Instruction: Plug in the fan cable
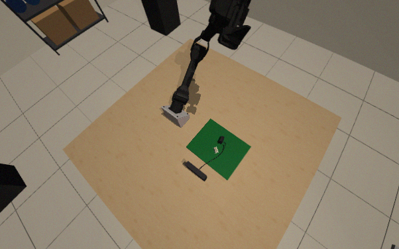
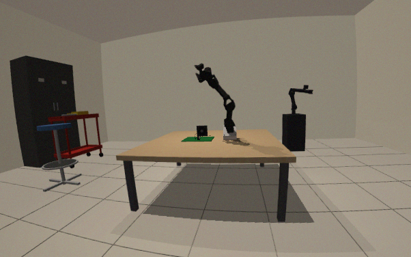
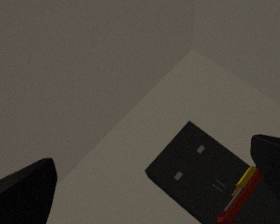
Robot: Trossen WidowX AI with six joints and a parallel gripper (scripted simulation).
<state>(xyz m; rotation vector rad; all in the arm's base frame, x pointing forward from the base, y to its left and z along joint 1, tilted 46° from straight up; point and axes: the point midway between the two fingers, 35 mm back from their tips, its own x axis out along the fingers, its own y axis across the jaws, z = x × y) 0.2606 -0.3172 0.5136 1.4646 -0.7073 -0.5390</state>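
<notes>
Right now my gripper tip is 3 cm short of the black fan plug, 10 cm to the left of it and 67 cm above it. From my gripper tip the other things lie so: black fan 3 cm ahead, 34 cm to the right, 63 cm below; then white four-pin header 3 cm ahead, 17 cm to the right, 69 cm below; then green board 3 cm ahead, 15 cm to the right, 70 cm below.
</notes>
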